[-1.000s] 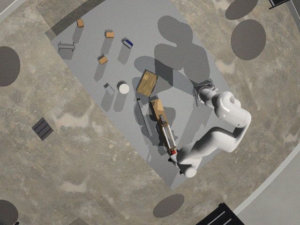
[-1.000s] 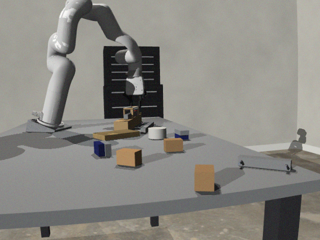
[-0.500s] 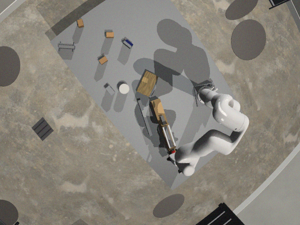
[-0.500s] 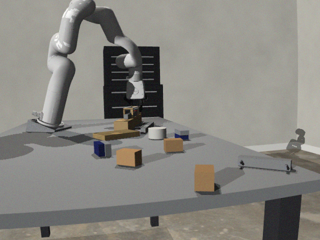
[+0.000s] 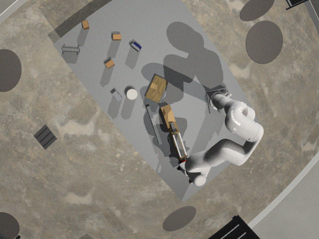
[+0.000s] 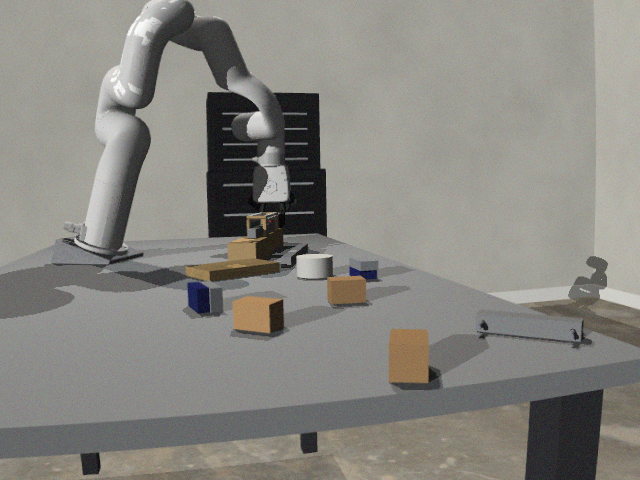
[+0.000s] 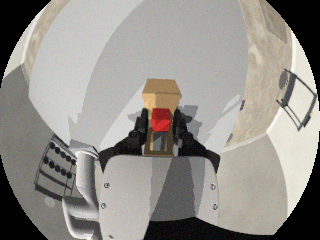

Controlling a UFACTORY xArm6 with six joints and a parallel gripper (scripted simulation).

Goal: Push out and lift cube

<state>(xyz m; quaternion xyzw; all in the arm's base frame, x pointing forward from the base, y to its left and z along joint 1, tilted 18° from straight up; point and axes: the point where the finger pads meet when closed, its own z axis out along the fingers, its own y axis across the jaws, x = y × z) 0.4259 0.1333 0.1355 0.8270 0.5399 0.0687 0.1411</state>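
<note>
The red cube is 10 mm below my hand. Round my hand: wooden slab 460 mm to the right, 200 mm behind, 60 mm below; blue-and-grey block 730 mm to the right, 300 mm behind, 50 mm below; channel 120 mm to the right, 60 mm behind, 10 mm below.
</note>
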